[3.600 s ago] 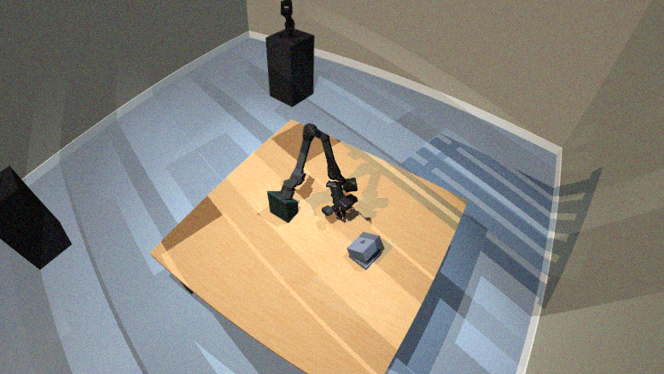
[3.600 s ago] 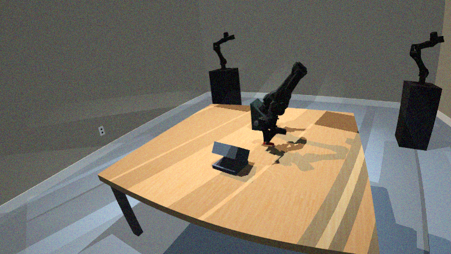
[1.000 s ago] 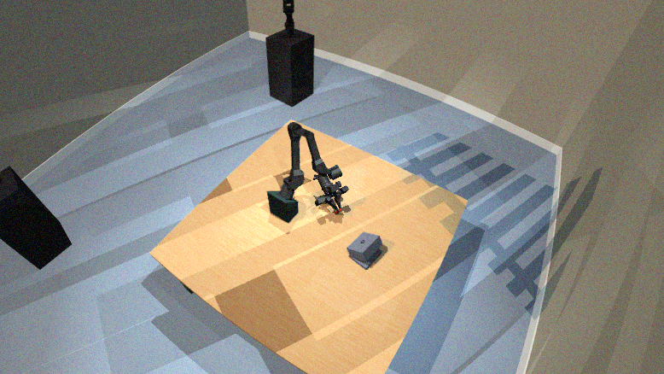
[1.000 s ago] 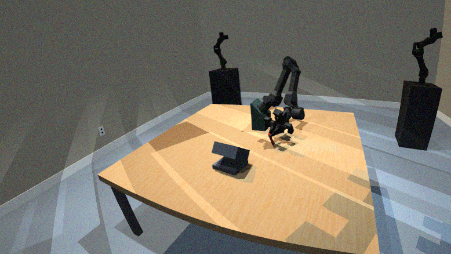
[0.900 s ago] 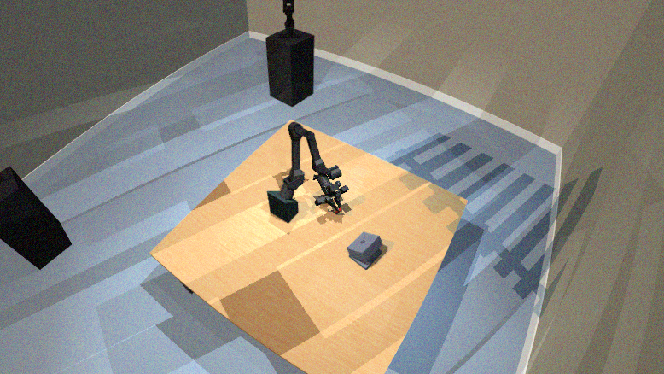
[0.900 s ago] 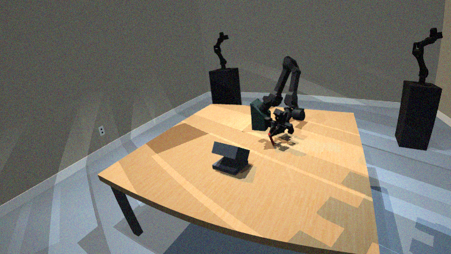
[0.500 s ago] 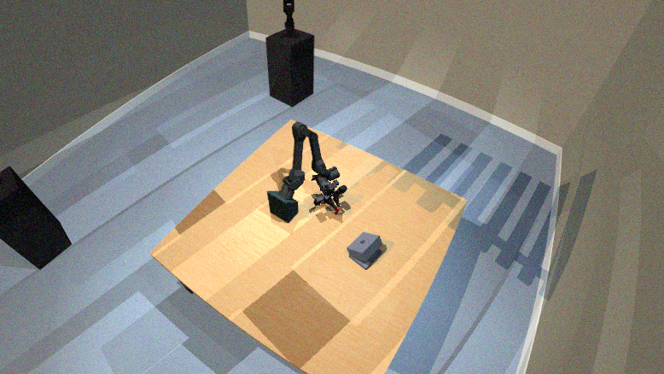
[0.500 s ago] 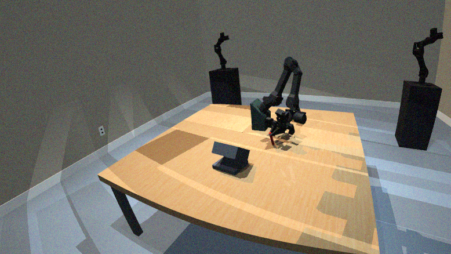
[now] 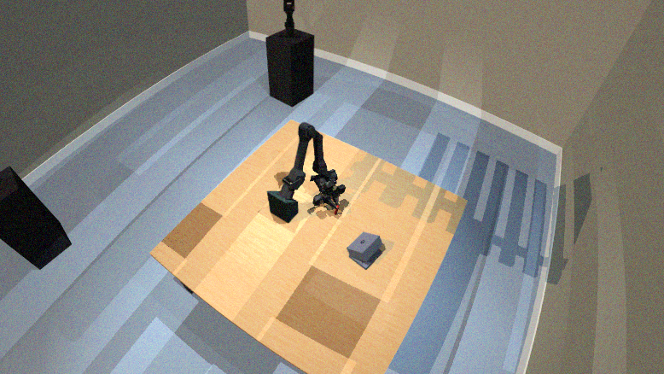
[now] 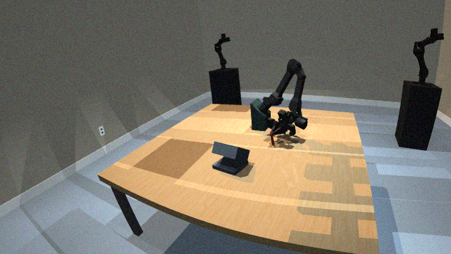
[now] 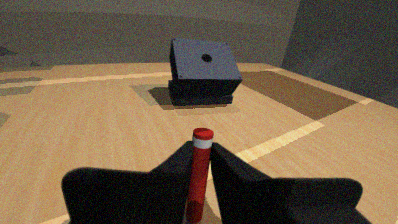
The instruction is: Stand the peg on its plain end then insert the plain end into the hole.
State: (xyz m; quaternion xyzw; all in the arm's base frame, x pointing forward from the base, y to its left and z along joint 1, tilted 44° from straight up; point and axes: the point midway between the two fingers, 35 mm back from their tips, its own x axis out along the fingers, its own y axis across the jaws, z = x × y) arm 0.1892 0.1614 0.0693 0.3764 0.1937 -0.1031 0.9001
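My gripper tip is now 10 mm above the red peg. The rest, counted from my gripper tip: grey sloped panel (240 mm ahead, 100 mm to the right); then dark panel base (260 mm ahead, 100 mm to the right, 60 mm below).
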